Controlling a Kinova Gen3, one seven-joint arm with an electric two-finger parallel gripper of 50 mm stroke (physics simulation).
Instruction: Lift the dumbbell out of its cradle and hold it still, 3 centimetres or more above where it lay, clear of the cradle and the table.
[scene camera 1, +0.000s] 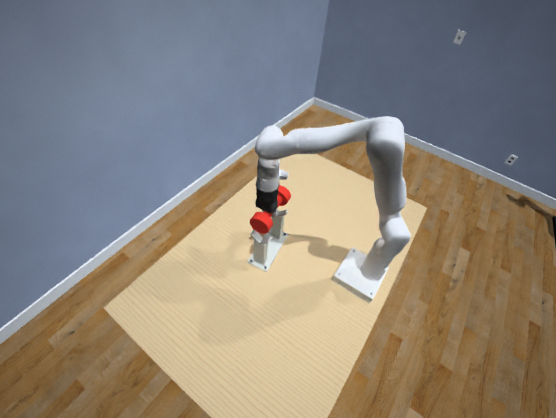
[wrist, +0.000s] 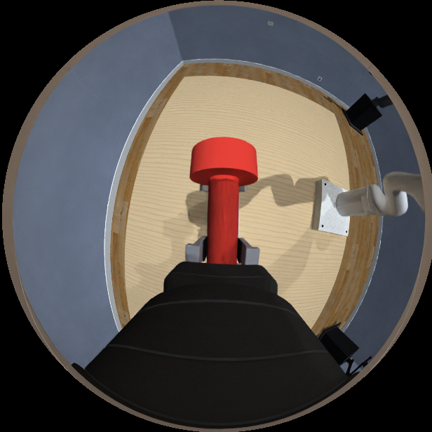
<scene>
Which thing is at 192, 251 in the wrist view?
The gripper.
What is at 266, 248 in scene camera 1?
A cradle.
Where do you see a red dumbbell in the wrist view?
223, 163
</scene>
